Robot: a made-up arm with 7 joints. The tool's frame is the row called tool.
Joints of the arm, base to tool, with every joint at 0 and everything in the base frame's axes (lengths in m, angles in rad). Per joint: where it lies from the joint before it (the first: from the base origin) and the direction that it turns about. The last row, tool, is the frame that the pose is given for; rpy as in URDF.
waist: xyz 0 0 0 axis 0.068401 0.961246 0.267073
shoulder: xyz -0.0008 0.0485 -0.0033 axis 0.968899 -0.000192 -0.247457
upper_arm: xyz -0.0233 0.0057 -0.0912 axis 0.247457 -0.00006 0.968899
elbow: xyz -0.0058 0 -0.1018 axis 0.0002 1 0.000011
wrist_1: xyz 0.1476 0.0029 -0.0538 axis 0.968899 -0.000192 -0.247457
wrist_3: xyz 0.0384 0 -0.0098 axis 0.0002 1 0.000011
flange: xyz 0.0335 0 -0.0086 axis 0.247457 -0.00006 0.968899
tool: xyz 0 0 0 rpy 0 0.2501 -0.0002
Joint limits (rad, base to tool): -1.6..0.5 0..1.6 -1.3..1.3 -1.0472..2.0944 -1.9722..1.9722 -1.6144..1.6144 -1.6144..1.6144
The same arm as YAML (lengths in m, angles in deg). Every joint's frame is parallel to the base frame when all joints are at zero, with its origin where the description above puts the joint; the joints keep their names.
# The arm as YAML. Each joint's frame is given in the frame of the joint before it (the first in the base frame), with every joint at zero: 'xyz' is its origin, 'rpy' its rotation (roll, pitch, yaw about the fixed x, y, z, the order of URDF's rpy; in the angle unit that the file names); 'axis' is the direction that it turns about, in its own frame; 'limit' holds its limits. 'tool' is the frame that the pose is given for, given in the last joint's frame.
units:
  length: m
  angle: deg
joints:
  - name: waist
    type: revolute
    origin:
      xyz: [0.0, 0.0, 0.0]
      rpy: [0.0, 0.0, 0.0]
    axis: [0.068403, 0.961235, 0.26711]
    limit:
      lower: -91.67
      upper: 28.65
  - name: shoulder
    type: revolute
    origin:
      xyz: [-0.0008, 0.0485, -0.0033]
      rpy: [0.0, 0.0, 0.0]
    axis: [0.968889, -0.0002, -0.247497]
    limit:
      lower: 0.0
      upper: 91.67
  - name: upper_arm
    type: revolute
    origin:
      xyz: [-0.0233, 0.0057, -0.0912]
      rpy: [0.0, 0.0, 0.0]
    axis: [0.247497, -0.0001, 0.968889]
    limit:
      lower: -74.48
      upper: 74.48
  - name: elbow
    type: revolute
    origin:
      xyz: [-0.0058, 0.0, -0.1018]
      rpy: [0.0, 0.0, 0.0]
    axis: [0.0002, 1.0, 0.0]
    limit:
      lower: -60.0
      upper: 120.0
  - name: wrist_1
    type: revolute
    origin:
      xyz: [0.1476, 0.0029, -0.0538]
      rpy: [0.0, 0.0, 0.0]
    axis: [0.968889, -0.0002, -0.247497]
    limit:
      lower: -113.0
      upper: 113.0
  - name: wrist_3
    type: revolute
    origin:
      xyz: [0.0384, 0.0, -0.0098]
      rpy: [0.0, 0.0, 0.0]
    axis: [0.0002, 1.0, 0.0]
    limit:
      lower: -92.5
      upper: 92.5
  - name: flange
    type: revolute
    origin:
      xyz: [0.0335, 0.0, -0.0086]
      rpy: [0.0, 0.0, 0.0]
    axis: [0.247497, -0.0001, 0.968889]
    limit:
      lower: -92.5
      upper: 92.5
tool:
  origin:
    xyz: [0.0, 0.0, 0.0]
    rpy: [0.0, 14.33, -0.01]

